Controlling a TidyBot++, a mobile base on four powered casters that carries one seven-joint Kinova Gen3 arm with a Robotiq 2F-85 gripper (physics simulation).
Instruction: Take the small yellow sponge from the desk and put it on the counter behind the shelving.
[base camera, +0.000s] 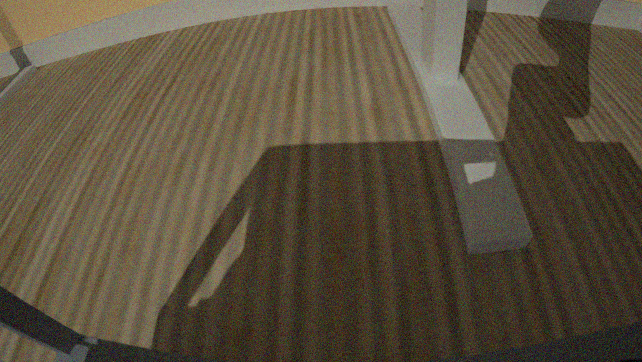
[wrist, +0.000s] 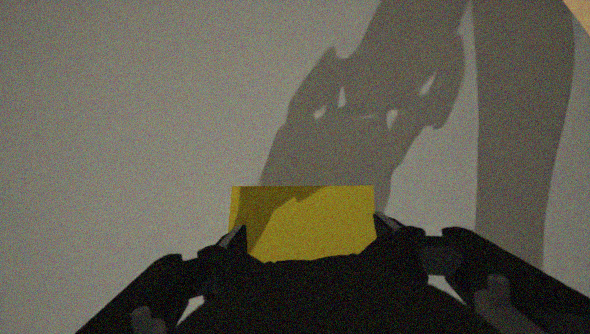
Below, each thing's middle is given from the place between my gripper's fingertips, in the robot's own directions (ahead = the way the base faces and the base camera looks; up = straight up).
Scene:
My gripper is now 10 mm above the small yellow sponge (wrist: 282, 223).

